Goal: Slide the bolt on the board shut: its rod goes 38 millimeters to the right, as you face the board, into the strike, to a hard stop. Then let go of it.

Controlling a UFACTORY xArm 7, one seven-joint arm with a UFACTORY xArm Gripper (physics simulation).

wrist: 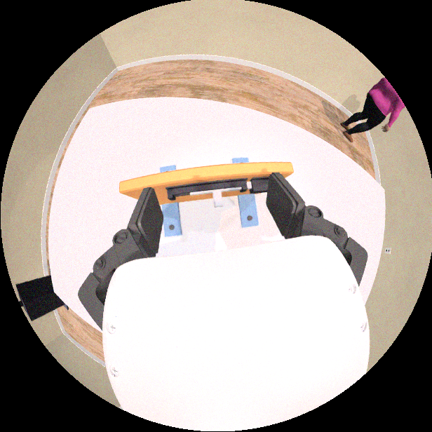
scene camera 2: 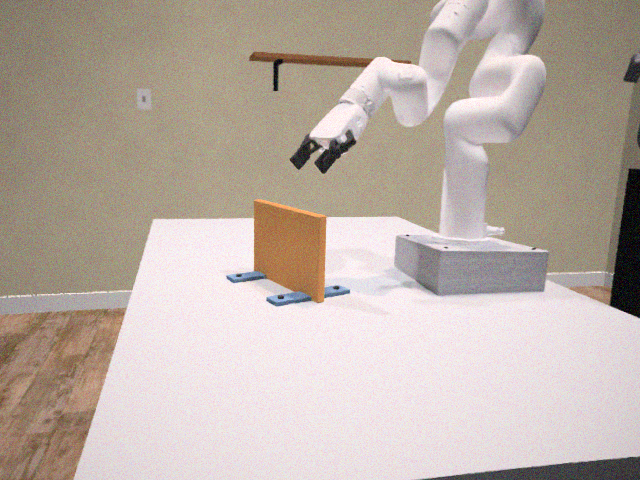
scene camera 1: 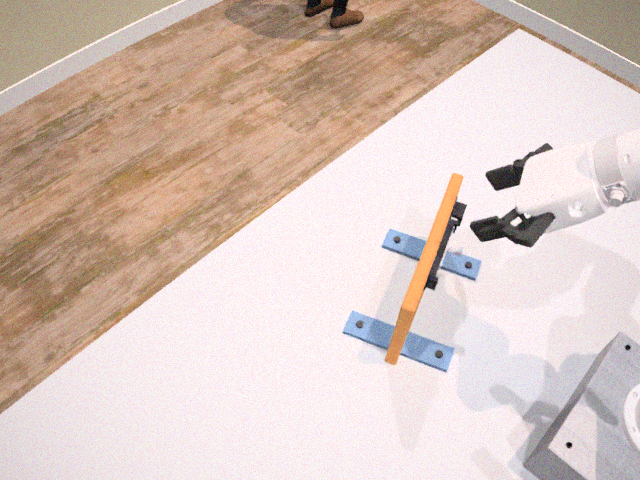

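Pixels of known places: gripper, fingertip midpoint: [scene camera 2: 306, 166] [scene camera 1: 483, 206]; arm's base at its link origin: [scene camera 2: 460, 240].
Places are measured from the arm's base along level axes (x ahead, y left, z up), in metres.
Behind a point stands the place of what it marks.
Note:
The orange board [scene camera 1: 431, 248] @[x 0.387, y 0.103, z 0.085 m] [scene camera 2: 286, 248] @[x 0.401, y 0.097, z 0.003 m] [wrist: 200, 174] stands upright. The bolt's long dark housing [scene camera 1: 442, 249] @[x 0.385, y 0.075, z 0.061 m] [wrist: 207, 189] is on its robot-side face, hidden in scene camera 2. The pale handle [wrist: 217, 198] sticks out near the housing's middle. A dark strike block [scene camera 1: 458, 210] @[x 0.420, y 0.002, z 0.061 m] [wrist: 259, 185] sits just right of the housing in the wrist view. A pale bit of rod [wrist: 249, 186] shows in the gap; I cannot tell how deep it reaches. My gripper [scene camera 1: 488, 205] @[x 0.360, y 0.056, z 0.166 m] [scene camera 2: 309, 165] @[x 0.360, y 0.056, z 0.166 m] [wrist: 213, 193] is wide open and empty, above and robot-side of the board, apart from the handle.
Blue feet [scene camera 1: 423, 341] @[x 0.331, y 0.132, z -0.073 m] [scene camera 2: 288, 298] @[x 0.400, y 0.193, z -0.073 m] [wrist: 172, 219] stick out on both sides under the board. The grey robot base [scene camera 1: 589, 403] @[x 0.094, y 0.059, z 0.007 m] [scene camera 2: 470, 268] @[x 0.030, y 0.147, z -0.027 m] stands on the white table [scene camera 1: 206, 372] @[x 0.496, y 0.421, z -0.081 m] [scene camera 2: 336, 387] @[x 0.357, y 0.544, z -0.081 m] [wrist: 100, 150]. A person [scene camera 1: 346, 18] [wrist: 382, 102] stands beyond the table.

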